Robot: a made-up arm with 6 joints.
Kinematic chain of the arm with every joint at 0, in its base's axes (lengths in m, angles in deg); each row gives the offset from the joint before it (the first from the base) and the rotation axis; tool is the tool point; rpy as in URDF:
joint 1: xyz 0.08 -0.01 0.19 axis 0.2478 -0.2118 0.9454
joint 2: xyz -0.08 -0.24 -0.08 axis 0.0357 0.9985 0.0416
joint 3: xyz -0.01 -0.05 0 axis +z
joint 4: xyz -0.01 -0.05 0 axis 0.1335 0.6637 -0.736
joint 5: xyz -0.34 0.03 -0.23 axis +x
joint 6: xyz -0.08 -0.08 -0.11 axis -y
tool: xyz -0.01 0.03 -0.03 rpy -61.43 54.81 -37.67
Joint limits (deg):
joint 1: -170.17..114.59
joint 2: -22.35..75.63
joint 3: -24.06..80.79
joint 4: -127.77..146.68
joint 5: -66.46..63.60
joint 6: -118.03..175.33
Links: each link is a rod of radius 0.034 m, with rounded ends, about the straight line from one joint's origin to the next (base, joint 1, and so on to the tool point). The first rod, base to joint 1, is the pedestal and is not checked.
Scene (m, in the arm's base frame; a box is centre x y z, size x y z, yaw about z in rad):
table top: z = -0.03
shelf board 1: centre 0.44 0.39 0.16 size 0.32 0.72 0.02 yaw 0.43
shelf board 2: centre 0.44 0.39 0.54 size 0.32 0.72 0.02 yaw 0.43
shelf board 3: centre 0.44 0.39 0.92 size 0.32 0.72 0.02 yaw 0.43
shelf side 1: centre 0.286 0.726 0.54 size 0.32 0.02 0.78 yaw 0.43
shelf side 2: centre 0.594 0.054 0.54 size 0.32 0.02 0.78 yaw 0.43
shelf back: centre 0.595 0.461 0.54 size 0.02 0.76 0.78 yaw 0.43
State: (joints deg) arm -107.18 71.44 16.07 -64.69 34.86 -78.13
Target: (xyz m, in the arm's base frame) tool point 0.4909 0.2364 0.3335
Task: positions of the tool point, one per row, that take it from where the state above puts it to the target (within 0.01 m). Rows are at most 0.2 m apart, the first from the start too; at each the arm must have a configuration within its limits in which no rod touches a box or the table.
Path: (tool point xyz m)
1: -0.3436 0.7085 0.2784
2: -0.2094 0.7090 0.3872
3: -0.0510 0.6653 0.4427
4: 0.1044 0.5831 0.4359
5: 0.2295 0.4722 0.3696
6: 0.3162 0.4308 0.3605
7: 0.3899 0.3752 0.3510
8: 0.4485 0.3091 0.3418
9: 0.4909 0.2365 0.3335

